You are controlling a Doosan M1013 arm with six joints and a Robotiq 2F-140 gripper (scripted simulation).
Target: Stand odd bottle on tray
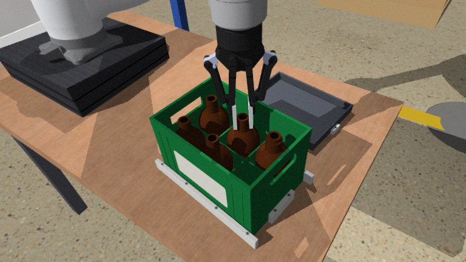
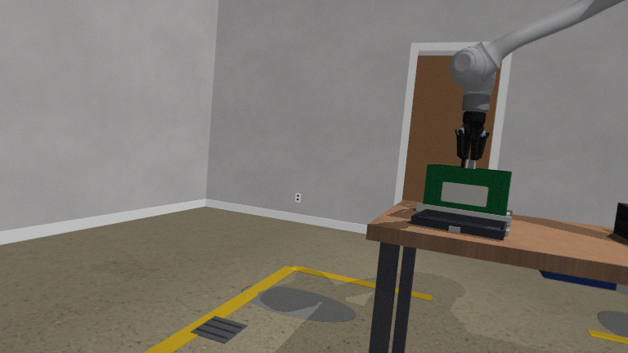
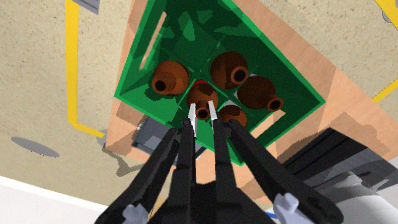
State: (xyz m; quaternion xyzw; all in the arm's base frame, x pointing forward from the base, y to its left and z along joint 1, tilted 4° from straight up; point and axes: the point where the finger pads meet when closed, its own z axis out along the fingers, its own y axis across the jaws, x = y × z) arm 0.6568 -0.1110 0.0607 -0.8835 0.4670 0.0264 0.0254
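My gripper is now 1 cm past the crate, 4 cm to the left of it and 9 cm above it. From my hand the other things lie so: grey tray 2 cm ahead, 24 cm to the left, 16 cm below.
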